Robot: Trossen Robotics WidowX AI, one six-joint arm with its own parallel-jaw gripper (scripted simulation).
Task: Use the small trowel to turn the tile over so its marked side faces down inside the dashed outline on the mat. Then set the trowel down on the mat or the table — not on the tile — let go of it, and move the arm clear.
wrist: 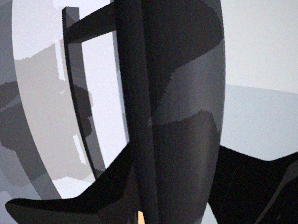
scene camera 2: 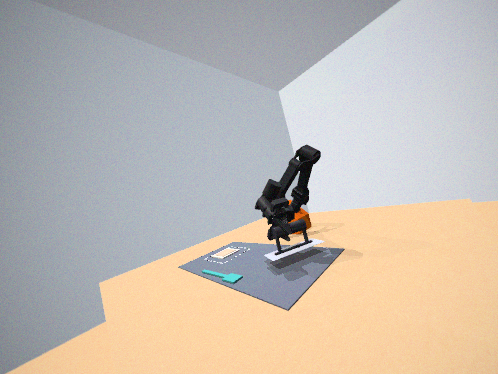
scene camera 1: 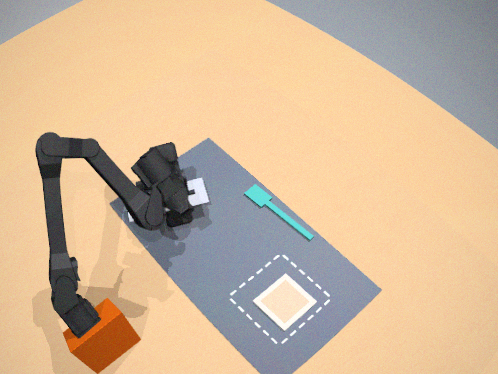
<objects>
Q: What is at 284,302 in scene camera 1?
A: A tile.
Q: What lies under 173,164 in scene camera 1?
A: My gripper.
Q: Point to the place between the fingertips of my gripper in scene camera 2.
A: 289,237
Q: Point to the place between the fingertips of my gripper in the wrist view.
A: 160,142
</objects>
